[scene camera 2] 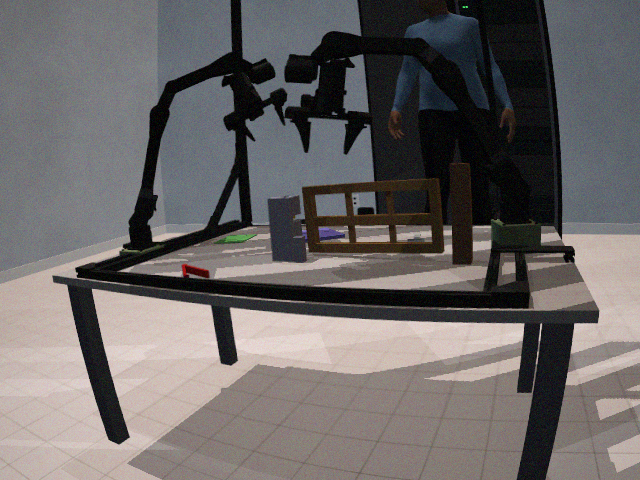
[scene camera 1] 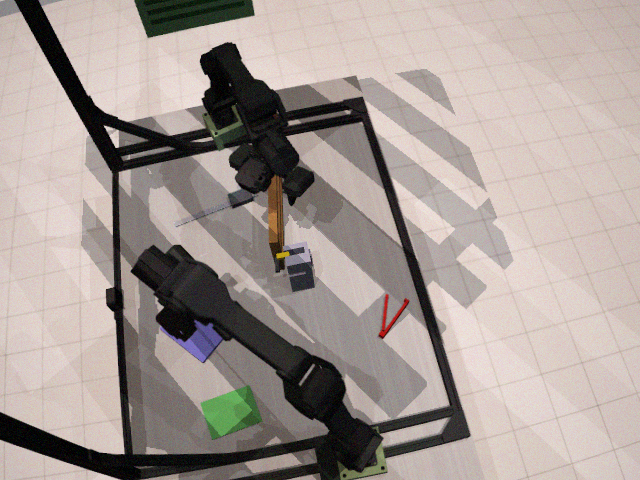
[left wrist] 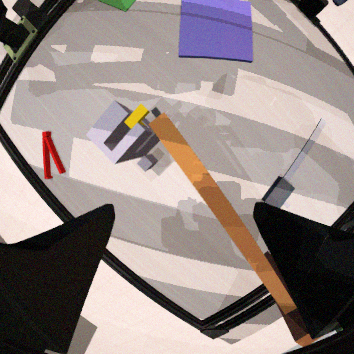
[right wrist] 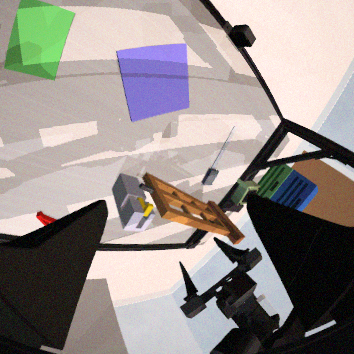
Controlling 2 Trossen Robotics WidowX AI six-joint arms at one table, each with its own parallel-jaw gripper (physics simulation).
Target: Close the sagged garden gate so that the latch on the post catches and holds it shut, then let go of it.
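Frame: origin at the left arm's base, x up, y ahead, z left, level; metres.
Seen in the pictures: left gripper, fingertip midpoint: (scene camera 2: 326,153) (scene camera 1: 275,196) (left wrist: 185,210) (right wrist: 196,248); right gripper, fingertip midpoint: (scene camera 2: 269,133) (right wrist: 178,204); left arm's base, origin of the base link: (scene camera 2: 515,221) (scene camera 1: 224,118); right arm's base, origin of the base link: (scene camera 2: 141,247) (scene camera 1: 359,453) (left wrist: 17,37).
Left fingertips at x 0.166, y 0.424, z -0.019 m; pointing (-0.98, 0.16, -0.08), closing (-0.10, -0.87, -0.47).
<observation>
Pixels of each thing's middle, then the offset from my left fingertips to it. "spot": a spot on its surface instead.
- brown lattice gate, body centre: (left wrist: 199,211) (scene camera 2: 350,222) (scene camera 1: 290,208) (right wrist: 177,213) dx -0.147, dy -0.046, dz +0.045 m
- brown hinge post, surface spot: (scene camera 2: 461,214) spot: dx -0.129, dy -0.271, dz +0.126 m
- grey latch post, surface spot: (scene camera 2: 285,227) spot: dx -0.154, dy +0.097, dz +0.023 m
- yellow latch, body centre: (left wrist: 141,118) (right wrist: 143,203) (scene camera 1: 284,259) dx -0.118, dy +0.088, dz -0.036 m
- purple square, surface spot: (right wrist: 155,82) (left wrist: 213,24) spot: dx -0.220, dy +0.091, dz -0.271 m
- green square, surface spot: (right wrist: 40,40) (scene camera 1: 230,409) spot: dx -0.227, dy +0.312, dz -0.296 m
- red V-shaped piece, surface spot: (scene camera 2: 196,270) (left wrist: 53,157) spot: dx -0.218, dy +0.277, dz +0.129 m
- dark block with a thin rod, surface spot: (left wrist: 278,191) (scene camera 1: 239,198) spot: dx -0.211, dy -0.182, dz -0.045 m
The brown lattice gate (scene camera 1: 275,211) (scene camera 2: 372,185) (left wrist: 215,195) (right wrist: 159,200) stands upright between the brown hinge post (scene camera 2: 461,214) and the grey latch post (scene camera 1: 302,273) (scene camera 2: 285,227) (right wrist: 129,192). Its free end is beside the latch post. The yellow latch (scene camera 1: 282,255) (left wrist: 136,116) (right wrist: 146,207) sits at the latch post's slotted top, close to the gate's end; I cannot tell whether it has caught. My left gripper (scene camera 2: 326,152) (left wrist: 185,210) (right wrist: 196,248) is open and empty, high above the gate. My right gripper (scene camera 2: 268,132) (right wrist: 178,204) is open and empty, raised away from the gate.
A purple square (scene camera 1: 204,343) (left wrist: 216,31) (right wrist: 155,82) and a green square (scene camera 1: 231,412) (right wrist: 40,40) lie on the table. A red V-shaped piece (scene camera 1: 383,330) (scene camera 2: 196,270) (left wrist: 47,155) lies near the black frame. A dark block with a thin rod (scene camera 1: 240,198) (left wrist: 278,191) lies beside the gate.
</observation>
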